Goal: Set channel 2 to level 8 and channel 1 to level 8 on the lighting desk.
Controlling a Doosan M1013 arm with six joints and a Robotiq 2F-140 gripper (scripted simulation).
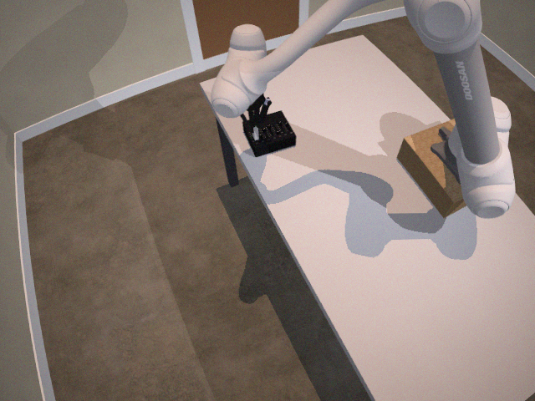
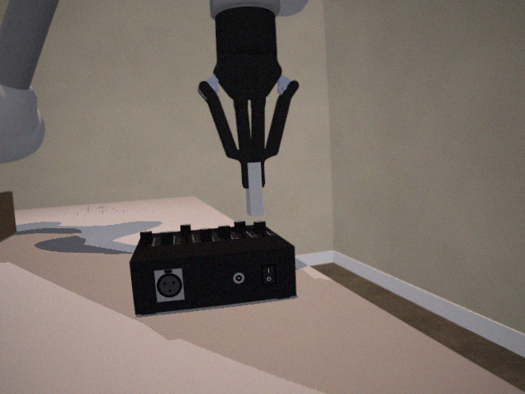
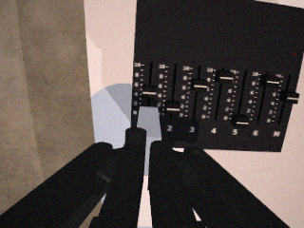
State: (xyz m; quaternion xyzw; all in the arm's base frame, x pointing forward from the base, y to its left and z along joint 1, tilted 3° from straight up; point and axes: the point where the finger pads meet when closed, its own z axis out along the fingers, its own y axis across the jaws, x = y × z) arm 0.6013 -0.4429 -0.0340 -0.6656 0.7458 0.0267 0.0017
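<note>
The channel 1 fader cap is 20 mm to the right of my hand and 40 mm below it. Also, from my hand: channel 5 fader cap: 90 mm behind, 10 mm to the left, 40 mm below; channel 2 fader cap: 20 mm behind, 10 mm to the right, 40 mm below.
</note>
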